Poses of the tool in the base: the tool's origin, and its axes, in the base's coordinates. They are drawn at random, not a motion.
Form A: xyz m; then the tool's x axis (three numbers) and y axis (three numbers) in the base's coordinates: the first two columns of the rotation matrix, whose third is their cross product.
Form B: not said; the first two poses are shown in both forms.
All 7 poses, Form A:
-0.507 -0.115 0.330 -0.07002 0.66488 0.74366 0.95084 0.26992 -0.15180
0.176 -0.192 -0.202 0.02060 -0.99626 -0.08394 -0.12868 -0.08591 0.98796
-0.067 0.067 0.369 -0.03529 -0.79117 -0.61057 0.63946 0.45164 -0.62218
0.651 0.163 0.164 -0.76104 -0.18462 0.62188 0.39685 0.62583 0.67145
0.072 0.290 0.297 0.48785 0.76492 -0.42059 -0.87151 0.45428 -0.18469
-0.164 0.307 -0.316 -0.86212 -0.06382 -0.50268 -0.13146 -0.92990 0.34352
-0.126 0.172 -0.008 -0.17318 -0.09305 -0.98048 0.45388 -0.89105 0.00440
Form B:
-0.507 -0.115 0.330 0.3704 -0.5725 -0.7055 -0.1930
0.176 -0.192 -0.202 0.4485 0.5560 -0.5058 -0.4836
-0.067 0.067 0.369 0.6903 -0.0760 0.4992 -0.5181
0.651 0.163 0.164 0.3398 -0.0635 -0.8351 -0.4278
0.072 0.290 0.297 0.8412 -0.1906 0.1398 0.4863
-0.164 0.307 -0.316 0.0179 -0.2620 0.1864 0.9467
-0.126 0.172 -0.008 0.1819 0.6167 0.1463 -0.7518

